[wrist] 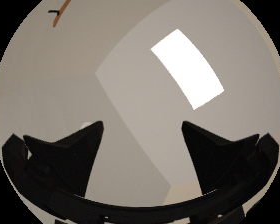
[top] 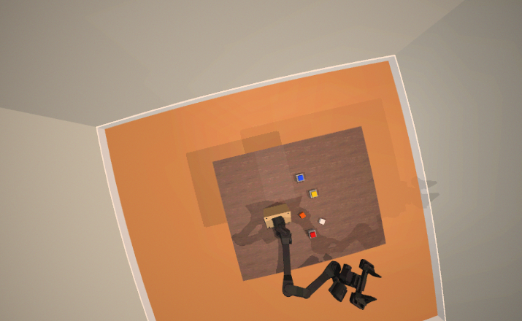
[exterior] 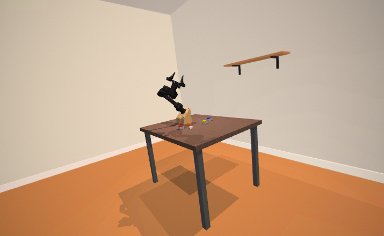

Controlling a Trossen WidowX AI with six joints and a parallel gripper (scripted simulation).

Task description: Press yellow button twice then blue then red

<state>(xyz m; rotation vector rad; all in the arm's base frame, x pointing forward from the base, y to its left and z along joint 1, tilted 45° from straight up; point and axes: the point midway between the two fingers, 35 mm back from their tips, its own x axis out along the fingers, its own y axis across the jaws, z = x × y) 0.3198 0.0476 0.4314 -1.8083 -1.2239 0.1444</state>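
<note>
Right now the yellow button is 53 cm below my gripper tip, 28 cm to the left of it and 1 cm ahead of it. Round my gripper tip: red button (53 cm below, 10 cm behind, 2 cm to the left); orange block (55 cm below, 16 cm to the left, 11 cm behind); white block (55 cm below, 7 cm to the left).
</note>
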